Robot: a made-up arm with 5 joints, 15 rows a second.
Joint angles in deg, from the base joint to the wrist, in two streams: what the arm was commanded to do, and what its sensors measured. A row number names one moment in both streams.
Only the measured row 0 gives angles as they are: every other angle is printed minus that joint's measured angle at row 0.
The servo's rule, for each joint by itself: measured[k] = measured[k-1] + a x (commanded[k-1-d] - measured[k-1]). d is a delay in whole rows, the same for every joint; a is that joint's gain. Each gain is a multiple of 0.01, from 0.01 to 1. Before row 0 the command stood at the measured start. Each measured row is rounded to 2 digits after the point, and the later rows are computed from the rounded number. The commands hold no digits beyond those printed.
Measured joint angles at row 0: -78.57, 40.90, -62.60, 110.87, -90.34
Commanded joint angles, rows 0 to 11: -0.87, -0.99, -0.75, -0.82, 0.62; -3.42, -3.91, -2.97, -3.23, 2.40; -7.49, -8.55, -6.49, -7.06, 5.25; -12.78, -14.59, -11.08, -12.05, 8.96; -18.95, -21.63, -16.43, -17.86, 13.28; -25.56, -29.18, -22.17, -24.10, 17.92; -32.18, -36.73, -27.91, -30.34, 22.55; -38.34, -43.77, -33.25, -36.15, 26.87; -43.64, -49.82, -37.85, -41.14, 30.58; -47.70, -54.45, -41.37, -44.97, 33.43; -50.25, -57.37, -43.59, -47.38, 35.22; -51.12, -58.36, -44.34, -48.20, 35.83
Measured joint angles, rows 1 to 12: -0.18, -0.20, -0.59, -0.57, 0.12; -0.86, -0.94, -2.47, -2.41, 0.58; -2.25, -2.46, -5.65, -5.62, 1.51; -4.46, -4.89, -9.94, -10.06, 3.00; -7.50, -8.24, -15.07, -15.44, 5.06; -11.29, -12.43, -20.68, -21.42, 7.63; -15.68, -17.29, -26.39, -27.57, 10.61; -20.44, -22.59, -31.81, -33.49, 13.86; -25.31, -28.04, -36.58, -38.77, 17.20; -30.01, -33.32, -40.36, -43.05, 20.45; -34.26, -38.13, -42.91, -46.04, 23.40; -37.80, -42.18, -44.04, -47.53, 25.89
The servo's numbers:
d 0
a 0.21 0.20 0.79 0.69 0.20

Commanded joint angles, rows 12 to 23: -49.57, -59.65, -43.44, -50.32, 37.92; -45.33, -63.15, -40.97, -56.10, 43.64; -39.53, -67.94, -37.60, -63.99, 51.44; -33.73, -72.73, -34.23, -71.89, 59.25; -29.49, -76.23, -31.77, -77.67, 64.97; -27.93, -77.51, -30.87, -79.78, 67.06; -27.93, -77.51, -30.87, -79.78, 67.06; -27.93, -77.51, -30.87, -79.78, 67.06; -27.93, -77.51, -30.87, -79.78, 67.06; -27.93, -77.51, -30.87, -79.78, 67.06; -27.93, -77.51, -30.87, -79.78, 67.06; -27.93, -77.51, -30.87, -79.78, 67.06
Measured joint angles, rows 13 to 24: -40.27, -45.67, -43.57, -49.46, 28.30; -41.33, -49.17, -41.52, -54.04, 31.37; -40.95, -52.92, -38.42, -60.91, 35.38; -39.43, -56.88, -35.11, -68.49, 40.15; -37.34, -60.75, -32.47, -74.82, 45.11; -35.36, -64.10, -31.21, -78.24, 49.50; -33.80, -66.78, -30.94, -79.30, 53.01; -32.57, -68.93, -30.88, -79.63, 55.82; -31.60, -70.65, -30.87, -79.73, 58.07; -30.83, -72.02, -30.87, -79.76, 59.87; -30.22, -73.12, -30.87, -79.77, 61.31; -29.74, -74.00, -30.87, -79.78, 62.46
